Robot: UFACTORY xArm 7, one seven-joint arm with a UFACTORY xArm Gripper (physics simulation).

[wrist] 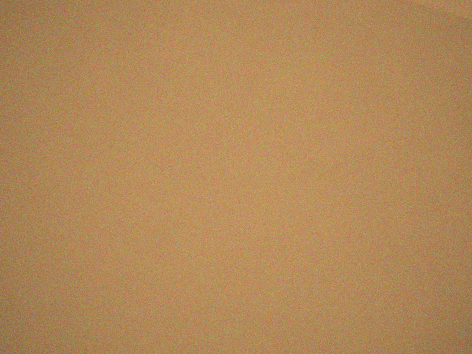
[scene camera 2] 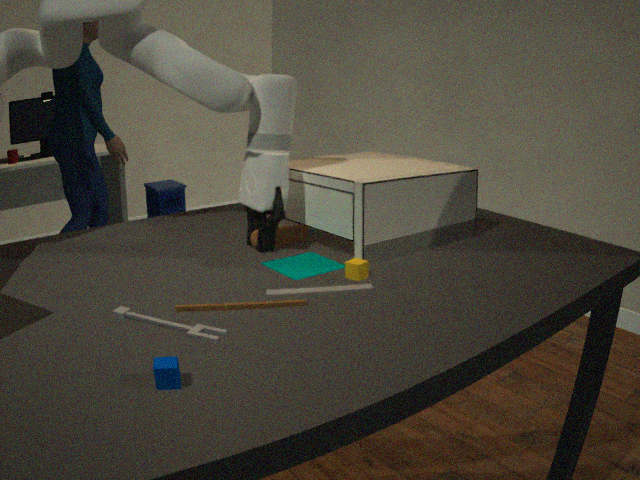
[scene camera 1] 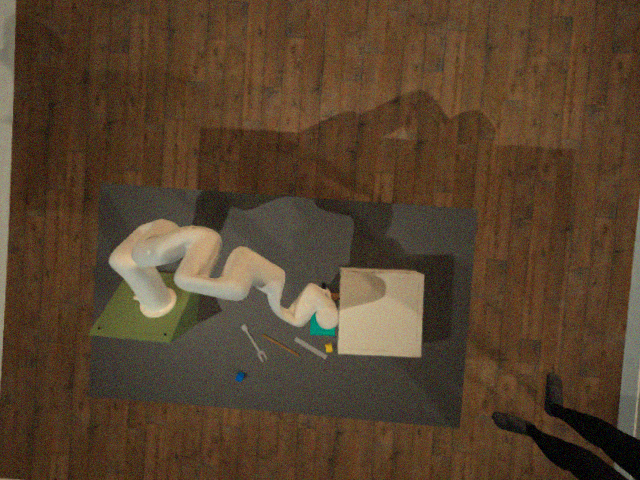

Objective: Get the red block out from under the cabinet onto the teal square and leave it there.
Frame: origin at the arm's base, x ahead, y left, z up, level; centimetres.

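Seen in the pictures: gripper, fingertip midpoint: [scene camera 2: 260, 248]; arm's base, origin of the base link: [scene camera 1: 158, 302].
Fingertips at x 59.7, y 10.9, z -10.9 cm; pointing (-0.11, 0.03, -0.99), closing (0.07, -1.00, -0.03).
Pixels of each thing's top centre, then the offset from my fingertips to it. "pt": a spot on its surface instead.
- cream cabinet, middle of its top: [scene camera 2: 369, 163] [scene camera 1: 380, 314] dx +22.5, dy -0.5, dz +13.2 cm
- teal square, surface spot: [scene camera 2: 303, 265] pt dx +2.5, dy -11.5, dz -0.3 cm
- yellow cube, middle of its top: [scene camera 2: 356, 261] [scene camera 1: 328, 349] dx +6.8, dy -20.5, dz +2.2 cm
- pale strip, middle of its top: [scene camera 2: 319, 289] [scene camera 1: 310, 348] dx -0.5, dy -22.3, dz -0.2 cm
- thin brown stick, middle of its top: [scene camera 2: 239, 303] [scene camera 1: 280, 345] dx -12.9, dy -23.1, dz +0.4 cm
- grey forked tool, middle of its top: [scene camera 2: 164, 319] [scene camera 1: 253, 343] dx -23.8, dy -24.2, dz +0.5 cm
- blue cube, middle of its top: [scene camera 2: 165, 362] [scene camera 1: 239, 378] dx -27.1, dy -38.5, dz +2.2 cm
The cream cabinet [scene camera 1: 382, 328] [scene camera 2: 421, 206] stands right of the arm. The teal square [scene camera 1: 316, 330] [scene camera 2: 303, 265] lies flat before its open side, partly covered by the arm in the first scene view. My gripper [scene camera 2: 260, 245] points down low over the table, beside the cabinet and behind the square. It is shut on a brown-orange object [scene camera 1: 335, 296] [scene camera 2: 292, 234], which shows on both sides of the fingers and reaches towards the cabinet's lower edge; its full shape is hidden. The red block does not show in any view. A blurred tan surface fills the wrist view; I cannot tell what it is.
A yellow cube [scene camera 1: 328, 348] [scene camera 2: 356, 269] sits near the cabinet's front corner post. A pale strip [scene camera 1: 310, 348] [scene camera 2: 318, 289], a thin brown stick [scene camera 1: 280, 344] [scene camera 2: 240, 305], a grey forked tool [scene camera 1: 253, 342] [scene camera 2: 160, 321] and a blue cube [scene camera 1: 240, 376] [scene camera 2: 167, 373] lie on the table.
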